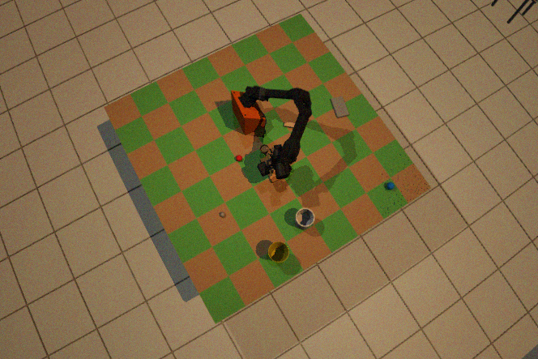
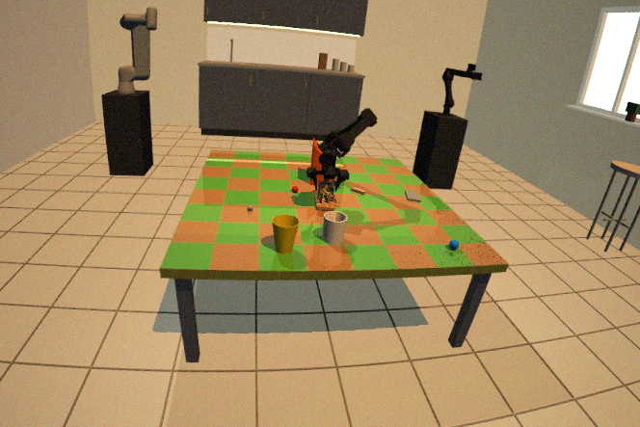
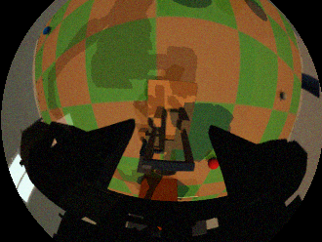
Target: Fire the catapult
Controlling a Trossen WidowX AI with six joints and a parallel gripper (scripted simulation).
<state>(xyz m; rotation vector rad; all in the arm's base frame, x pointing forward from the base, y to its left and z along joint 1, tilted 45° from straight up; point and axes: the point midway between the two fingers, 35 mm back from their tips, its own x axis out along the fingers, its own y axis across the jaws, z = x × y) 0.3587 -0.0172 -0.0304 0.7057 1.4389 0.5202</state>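
My gripper tip is now 160 mm past the red ball, 120 mm to the left of it and 70 mm above it. The rest, counted from my gripper tip: white mug (290 mm ahead, 20 mm to the right, 50 mm below); then wooden catapult (60 mm behind, 30 mm to the left, 30 mm below); then wooden block (180 mm behind, 220 mm to the left, 70 mm below).
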